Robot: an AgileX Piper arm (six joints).
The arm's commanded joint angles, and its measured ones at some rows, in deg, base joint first. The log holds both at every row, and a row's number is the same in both.
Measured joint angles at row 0:
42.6 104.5 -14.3 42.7 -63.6 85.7
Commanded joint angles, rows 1 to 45:
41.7 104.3 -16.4 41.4 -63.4 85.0
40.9 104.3 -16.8 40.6 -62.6 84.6
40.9 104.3 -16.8 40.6 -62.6 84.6
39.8 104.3 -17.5 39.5 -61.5 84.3
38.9 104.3 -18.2 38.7 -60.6 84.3
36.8 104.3 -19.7 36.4 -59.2 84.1
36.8 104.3 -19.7 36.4 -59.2 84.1
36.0 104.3 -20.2 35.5 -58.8 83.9
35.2 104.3 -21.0 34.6 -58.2 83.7
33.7 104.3 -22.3 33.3 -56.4 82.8
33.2 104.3 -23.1 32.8 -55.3 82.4
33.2 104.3 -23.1 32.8 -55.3 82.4
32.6 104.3 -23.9 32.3 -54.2 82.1
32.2 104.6 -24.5 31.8 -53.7 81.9
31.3 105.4 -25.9 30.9 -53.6 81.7
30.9 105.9 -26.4 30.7 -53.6 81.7
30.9 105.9 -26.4 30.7 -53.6 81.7
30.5 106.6 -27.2 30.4 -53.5 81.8
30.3 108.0 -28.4 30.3 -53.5 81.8
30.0 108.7 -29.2 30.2 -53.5 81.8
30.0 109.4 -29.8 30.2 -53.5 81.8
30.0 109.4 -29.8 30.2 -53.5 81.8
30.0 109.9 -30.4 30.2 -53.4 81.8
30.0 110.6 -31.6 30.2 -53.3 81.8
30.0 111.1 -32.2 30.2 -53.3 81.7
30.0 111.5 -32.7 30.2 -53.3 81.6
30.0 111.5 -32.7 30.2 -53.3 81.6
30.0 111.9 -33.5 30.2 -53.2 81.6
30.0 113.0 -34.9 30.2 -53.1 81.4
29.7 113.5 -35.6 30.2 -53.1 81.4
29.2 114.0 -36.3 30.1 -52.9 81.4
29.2 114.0 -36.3 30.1 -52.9 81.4
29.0 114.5 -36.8 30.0 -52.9 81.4
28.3 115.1 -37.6 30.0 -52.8 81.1
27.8 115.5 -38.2 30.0 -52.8 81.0
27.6 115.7 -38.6 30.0 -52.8 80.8
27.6 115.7 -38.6 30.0 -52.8 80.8
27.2 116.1 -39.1 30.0 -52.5 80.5
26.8 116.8 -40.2 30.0 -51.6 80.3
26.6 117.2 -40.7 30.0 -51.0 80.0
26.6 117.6 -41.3 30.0 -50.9 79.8
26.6 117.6 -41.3 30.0 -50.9 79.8
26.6 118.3 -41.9 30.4 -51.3 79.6
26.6 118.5 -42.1 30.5 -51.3 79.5
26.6 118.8 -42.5 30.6 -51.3 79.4
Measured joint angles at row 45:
26.9 118.3 -41.4 30.5 -51.5 80.7
